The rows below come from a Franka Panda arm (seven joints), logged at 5 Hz.
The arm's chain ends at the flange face. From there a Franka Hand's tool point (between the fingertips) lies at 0.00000 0.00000 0.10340 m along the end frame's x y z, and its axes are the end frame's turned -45 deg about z.
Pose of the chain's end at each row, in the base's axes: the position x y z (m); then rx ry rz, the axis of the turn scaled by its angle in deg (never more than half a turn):
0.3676 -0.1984 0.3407 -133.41 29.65 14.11
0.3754 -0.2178 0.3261 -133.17 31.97 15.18
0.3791 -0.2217 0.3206 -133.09 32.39 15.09
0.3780 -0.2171 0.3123 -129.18 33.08 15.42
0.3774 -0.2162 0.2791 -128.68 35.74 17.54
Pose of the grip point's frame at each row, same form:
0.3648 -0.1265 0.2665 -134.03 -23.56 -7.44
0.3724 -0.1461 0.2517 -134.50 -21.30 -6.29
0.3764 -0.1500 0.2462 -134.60 -20.89 -6.37
0.3769 -0.1408 0.2425 -131.34 -18.78 -7.40
0.3750 -0.1399 0.2094 -131.53 -16.10 -5.26

